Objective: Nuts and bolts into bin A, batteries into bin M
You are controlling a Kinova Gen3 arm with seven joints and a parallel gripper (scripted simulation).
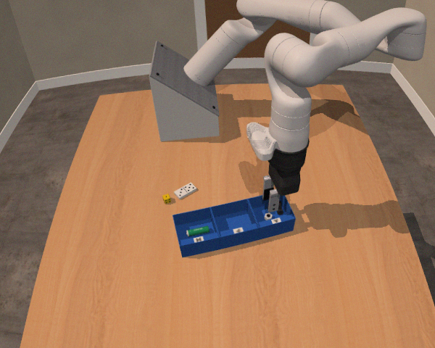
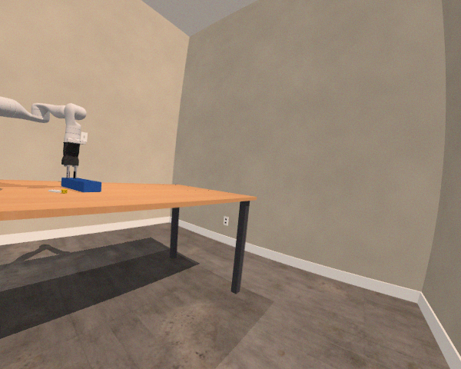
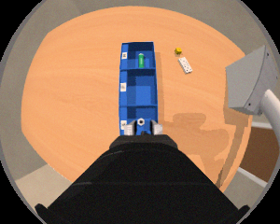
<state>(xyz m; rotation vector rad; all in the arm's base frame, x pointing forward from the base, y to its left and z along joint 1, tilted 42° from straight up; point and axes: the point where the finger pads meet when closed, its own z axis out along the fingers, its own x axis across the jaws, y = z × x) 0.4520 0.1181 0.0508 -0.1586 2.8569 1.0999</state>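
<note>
Right now the silver nut is 10 mm ahead of my hand and 50 mm below it. Also, from my hand: green battery 20 mm ahead, 160 mm to the right, 50 mm below; then black bolt 10 mm behind, 30 mm to the left, 50 mm below; then blue three-compartment bin 20 mm ahead, 80 mm to the right, 40 mm below.
</note>
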